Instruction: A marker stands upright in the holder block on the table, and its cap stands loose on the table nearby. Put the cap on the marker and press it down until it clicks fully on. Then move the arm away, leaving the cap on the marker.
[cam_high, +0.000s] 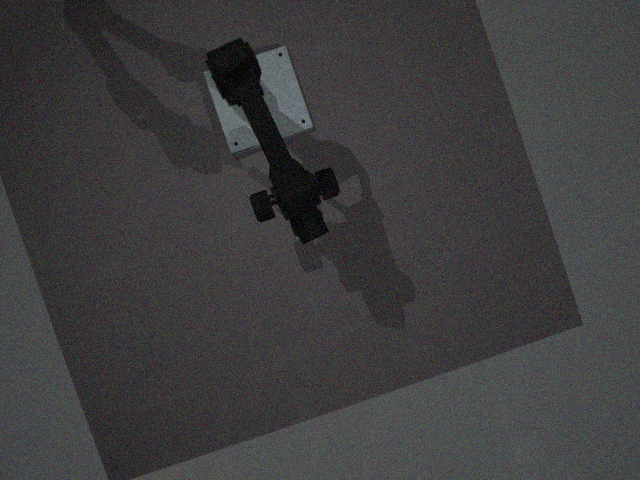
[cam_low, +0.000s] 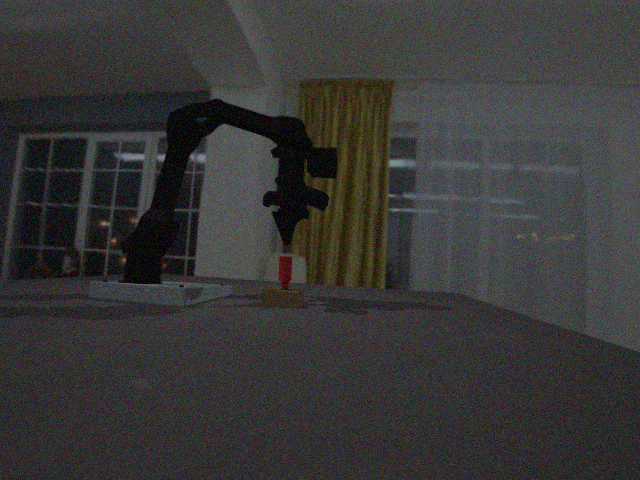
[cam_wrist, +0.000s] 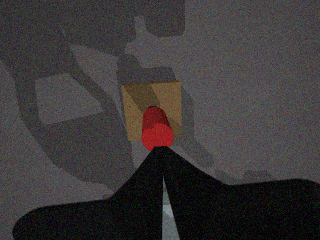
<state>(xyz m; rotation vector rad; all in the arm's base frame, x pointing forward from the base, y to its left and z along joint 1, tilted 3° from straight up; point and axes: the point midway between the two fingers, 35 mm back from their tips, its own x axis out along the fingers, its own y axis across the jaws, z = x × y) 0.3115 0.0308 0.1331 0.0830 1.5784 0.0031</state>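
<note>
The red cap lies 50 mm below my gripper tip. Round my gripper tip: tan holder block: 110 mm below.
</note>
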